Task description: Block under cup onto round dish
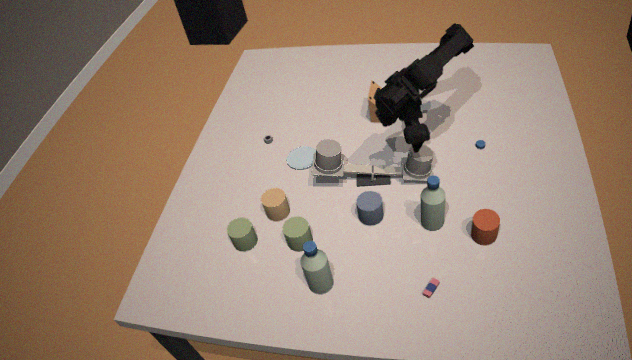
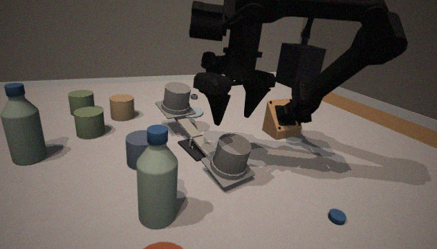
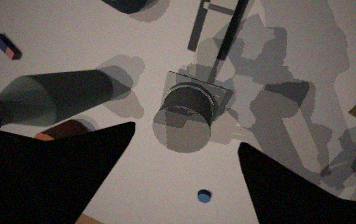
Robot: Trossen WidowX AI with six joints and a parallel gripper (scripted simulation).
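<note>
Now: gripper tip 90 mm above the teal block and 20 mm to the right of it. Also, from my gripper tip: blue disc: 190 mm to the left, 150 mm behind, 130 mm below; then red can: 220 mm to the left, 200 mm ahead, 90 mm below; then balance: 110 mm to the right, 90 mm below, 40 mm ahead.
</note>
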